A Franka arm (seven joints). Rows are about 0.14 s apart.
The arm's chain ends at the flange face. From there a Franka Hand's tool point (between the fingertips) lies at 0.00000 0.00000 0.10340 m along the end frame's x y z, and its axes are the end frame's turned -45 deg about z.
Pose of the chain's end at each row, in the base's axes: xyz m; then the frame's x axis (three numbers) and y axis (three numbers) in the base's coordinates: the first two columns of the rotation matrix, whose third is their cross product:
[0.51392, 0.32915, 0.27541, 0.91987, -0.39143, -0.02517, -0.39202, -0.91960, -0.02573]
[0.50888, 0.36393, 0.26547, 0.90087, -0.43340, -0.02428, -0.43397, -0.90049, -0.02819]
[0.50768, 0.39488, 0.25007, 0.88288, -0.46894, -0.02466, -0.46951, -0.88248, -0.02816]
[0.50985, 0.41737, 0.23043, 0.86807, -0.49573, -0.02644, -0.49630, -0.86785, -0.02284]
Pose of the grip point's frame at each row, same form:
[0.51257, 0.33262, 0.17208, 0.92765, 0.37347, 0.00040, 0.37325, -0.92704, -0.03599]
[0.50788, 0.36765, 0.16214, 0.94387, 0.33028, 0.00276, 0.33015, -0.94320, -0.03710]
[0.50680, 0.39865, 0.14674, 0.95628, 0.29242, 0.00247, 0.29230, -0.95560, -0.03735]
[0.50865, 0.42078, 0.12709, 0.96476, 0.26313, -0.00255, 0.26288, -0.96420, -0.03485]

